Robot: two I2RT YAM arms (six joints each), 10 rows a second.
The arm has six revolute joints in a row. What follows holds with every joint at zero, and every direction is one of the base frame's.
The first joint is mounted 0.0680 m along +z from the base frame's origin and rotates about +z.
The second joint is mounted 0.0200 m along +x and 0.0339 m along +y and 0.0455 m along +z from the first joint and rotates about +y.
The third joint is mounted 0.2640 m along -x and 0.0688 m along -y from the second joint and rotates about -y.
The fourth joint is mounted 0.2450 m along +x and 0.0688 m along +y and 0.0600 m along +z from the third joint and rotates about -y.
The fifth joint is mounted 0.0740 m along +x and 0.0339 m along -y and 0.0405 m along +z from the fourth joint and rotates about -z.
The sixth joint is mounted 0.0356 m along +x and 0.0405 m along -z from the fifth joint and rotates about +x.
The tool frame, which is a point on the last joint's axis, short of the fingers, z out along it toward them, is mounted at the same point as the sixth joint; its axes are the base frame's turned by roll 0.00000, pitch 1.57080 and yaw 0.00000 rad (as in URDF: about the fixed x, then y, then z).
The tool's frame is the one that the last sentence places.
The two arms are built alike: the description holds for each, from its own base.
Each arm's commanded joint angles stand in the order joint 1, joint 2, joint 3, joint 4, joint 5, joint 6.
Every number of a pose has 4 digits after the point. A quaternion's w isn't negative.
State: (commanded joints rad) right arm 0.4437 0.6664 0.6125 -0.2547 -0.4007 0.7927; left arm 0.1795 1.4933 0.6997 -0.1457 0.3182 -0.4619
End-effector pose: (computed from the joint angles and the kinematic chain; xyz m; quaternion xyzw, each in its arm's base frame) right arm 0.1404 0.0821 0.2910 0.0217 0.7996 0.4661 0.3781; left arm 0.2753 0.0386 0.1571 -0.2492 0.9062 -0.1922 0.2824
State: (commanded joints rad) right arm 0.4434 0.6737 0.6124 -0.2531 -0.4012 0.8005; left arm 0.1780 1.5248 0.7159 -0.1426 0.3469 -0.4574
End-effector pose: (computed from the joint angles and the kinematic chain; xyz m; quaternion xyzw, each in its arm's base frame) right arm 0.1417 0.0827 0.2901 0.0256 0.8011 0.4666 0.3741; left arm 0.2805 0.0382 0.1539 -0.2431 0.9076 -0.2046 0.2743
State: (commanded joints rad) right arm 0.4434 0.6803 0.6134 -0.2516 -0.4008 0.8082; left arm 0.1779 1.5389 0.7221 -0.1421 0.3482 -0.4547
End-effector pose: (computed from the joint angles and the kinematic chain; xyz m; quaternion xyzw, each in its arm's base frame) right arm 0.1428 0.0832 0.2896 0.0293 0.8021 0.4671 0.3710; left arm 0.2824 0.0384 0.1519 -0.2425 0.9088 -0.2045 0.2710
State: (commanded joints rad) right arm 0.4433 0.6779 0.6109 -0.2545 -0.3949 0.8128; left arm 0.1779 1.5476 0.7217 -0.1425 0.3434 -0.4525
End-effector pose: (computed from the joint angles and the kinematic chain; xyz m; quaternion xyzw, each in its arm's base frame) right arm 0.1425 0.0828 0.2888 0.0333 0.8029 0.4657 0.3705; left arm 0.2826 0.0386 0.1494 -0.2435 0.9103 -0.2016 0.2672
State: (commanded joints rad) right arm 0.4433 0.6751 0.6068 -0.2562 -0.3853 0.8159; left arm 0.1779 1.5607 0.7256 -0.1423 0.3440 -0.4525
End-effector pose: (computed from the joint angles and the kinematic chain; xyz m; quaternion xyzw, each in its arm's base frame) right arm 0.1423 0.0824 0.2875 0.0378 0.8039 0.4629 0.3714; left arm 0.2840 0.0389 0.1470 -0.2445 0.9113 -0.2016 0.2629
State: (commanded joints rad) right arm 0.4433 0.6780 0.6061 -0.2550 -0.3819 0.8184; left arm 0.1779 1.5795 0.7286 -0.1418 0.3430 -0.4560
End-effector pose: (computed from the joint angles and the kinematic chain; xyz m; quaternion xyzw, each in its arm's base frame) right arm 0.1428 0.0825 0.2870 0.0401 0.8046 0.4620 0.3709; left arm 0.2853 0.0391 0.1428 -0.2481 0.9126 -0.2009 0.2555
